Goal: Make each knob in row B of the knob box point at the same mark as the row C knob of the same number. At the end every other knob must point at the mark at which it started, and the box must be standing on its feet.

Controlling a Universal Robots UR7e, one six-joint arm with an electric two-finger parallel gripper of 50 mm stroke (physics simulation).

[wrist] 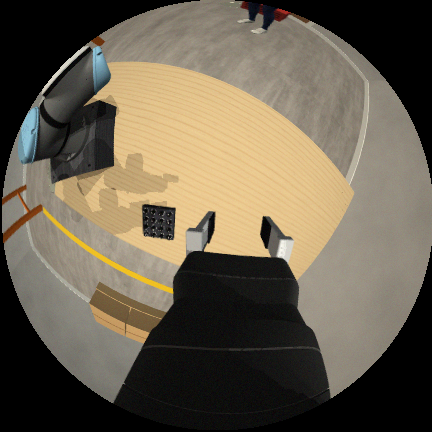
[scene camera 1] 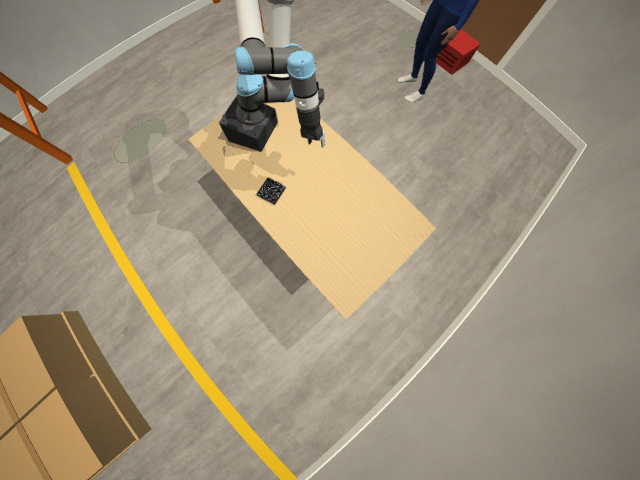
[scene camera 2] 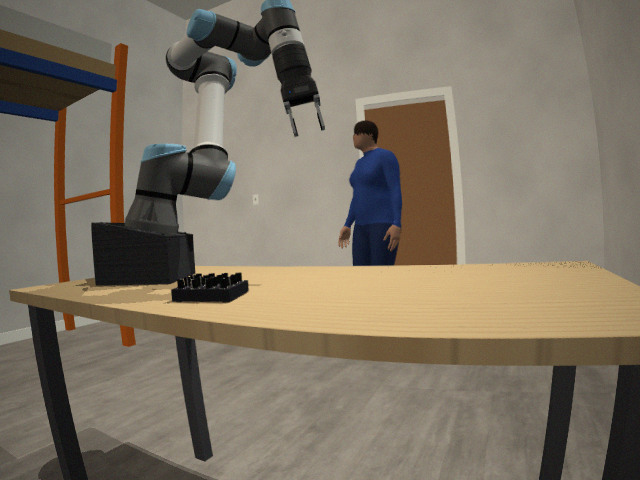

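Seen in the pictures: gripper, fingertip midpoint: (wrist: pixel 237 223) (scene camera 1: pixel 316 144) (scene camera 2: pixel 309 131); arm's base, origin of the base link: (wrist: pixel 71 135) (scene camera 1: pixel 251 113) (scene camera 2: pixel 151 229).
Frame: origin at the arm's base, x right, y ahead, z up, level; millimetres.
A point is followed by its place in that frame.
The knob box (scene camera 1: pixel 271 191) {x 170, y 389, z -93 mm} (scene camera 2: pixel 202 295) {x 212, y 397, z -119 mm} (wrist: pixel 159 222) {x 149, y 379, z -94 mm} is a flat black square box with a grid of small dark knobs on top. It lies knobs up near one long edge of the wooden table, close to the robot's base. The row letters, the marks and the directions of the knobs are too small to read. Whether its feet all touch the table cannot be made out. My gripper (scene camera 1: pixel 316 140) {x -47, y 471, z 180 mm} (scene camera 2: pixel 309 132) {x -47, y 471, z 180 mm} (wrist: pixel 237 223) {x -47, y 471, z 180 mm} is open and empty. It hangs high above the table, off to one side of the box; in the wrist view the box shows to the left of the fingers.
The wooden table (scene camera 1: pixel 341 222) {x -1, y 723, z -132 mm} (scene camera 2: pixel 413 304) {x 142, y 722, z -132 mm} (wrist: pixel 225 130) {x -184, y 421, z -132 mm} carries the robot's black base block (scene camera 1: pixel 249 126) {x 54, y 62, z -6 mm} (scene camera 2: pixel 139 258) {x 102, y 76, z -69 mm} (wrist: pixel 102 135) {x -23, y 94, z -64 mm} beside the box. A person (scene camera 1: pixel 431 46) (scene camera 2: pixel 376 191) stands on the floor beyond the table. Cardboard boxes (scene camera 1: pixel 62 392) (wrist: pixel 125 312) stand past the yellow floor line.
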